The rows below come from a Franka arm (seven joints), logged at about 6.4 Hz.
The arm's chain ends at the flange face. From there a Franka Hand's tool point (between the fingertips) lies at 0.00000 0.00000 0.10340 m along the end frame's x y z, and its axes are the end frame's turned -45 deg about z.
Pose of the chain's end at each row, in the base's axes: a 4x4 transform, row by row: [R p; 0 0 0 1], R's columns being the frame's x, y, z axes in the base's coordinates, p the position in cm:
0.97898 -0.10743 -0.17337 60.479; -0.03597 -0.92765 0.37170 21.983; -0.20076 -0.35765 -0.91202 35.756; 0 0 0 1
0.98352 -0.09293 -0.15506 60.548; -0.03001 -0.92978 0.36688 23.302; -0.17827 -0.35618 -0.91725 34.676; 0 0 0 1
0.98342 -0.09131 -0.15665 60.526; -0.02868 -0.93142 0.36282 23.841; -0.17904 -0.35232 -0.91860 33.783; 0 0 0 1
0.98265 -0.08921 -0.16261 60.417; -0.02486 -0.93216 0.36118 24.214; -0.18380 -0.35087 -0.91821 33.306; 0 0 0 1
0.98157 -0.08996 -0.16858 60.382; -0.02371 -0.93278 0.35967 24.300; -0.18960 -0.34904 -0.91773 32.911; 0 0 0 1
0.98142 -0.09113 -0.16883 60.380; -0.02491 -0.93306 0.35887 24.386; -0.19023 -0.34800 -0.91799 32.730; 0 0 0 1
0.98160 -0.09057 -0.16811 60.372; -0.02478 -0.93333 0.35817 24.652; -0.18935 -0.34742 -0.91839 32.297; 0 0 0 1
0.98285 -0.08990 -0.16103 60.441; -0.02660 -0.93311 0.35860 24.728; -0.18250 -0.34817 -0.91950 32.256; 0 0 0 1
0.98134 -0.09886 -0.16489 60.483; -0.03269 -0.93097 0.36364 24.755; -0.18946 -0.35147 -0.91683 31.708; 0 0 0 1
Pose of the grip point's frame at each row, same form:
0.76821 0.61628 -0.17337 58.686; 0.63051 -0.68138 0.37170 25.826; 0.11094 -0.39486 -0.91202 26.326; 0 0 0 1
0.76117 0.62974 -0.15506 58.945; 0.63623 -0.67867 0.36688 27.096; 0.12580 -0.37791 -0.91725 25.192; 0 0 0 1
0.75995 0.63082 -0.15665 58.906; 0.63833 -0.67889 0.36282 27.593; 0.12253 -0.37573 -0.91860 24.285; 0 0 0 1
0.75792 0.63176 -0.16261 58.736; 0.64156 -0.67672 0.36118 27.949; 0.11814 -0.37807 -0.91821 23.812; 0 0 0 1
0.75769 0.63046 -0.16858 58.639; 0.64281 -0.67634 0.35967 28.019; 0.11274 -0.38088 -0.91773 23.422; 0 0 0 1
0.75841 0.62953 -0.16883 58.634; 0.64216 -0.67739 0.35887 28.097; 0.11156 -0.38059 -0.91799 23.238; 0 0 0 1
0.75814 0.63005 -0.16811 58.634; 0.64244 -0.67749 0.35817 28.355; 0.11177 -0.37955 -0.91839 22.801; 0 0 0 1
0.75855 0.63141 -0.16103 58.776; 0.64100 -0.67862 0.35860 28.436; 0.11715 -0.37524 -0.91950 22.748; 0 0 0 1
0.76382 0.62401 -0.16489 58.778; 0.63518 -0.68141 0.36364 28.515; 0.11456 -0.38250 -0.91683 22.228; 0 0 0 1

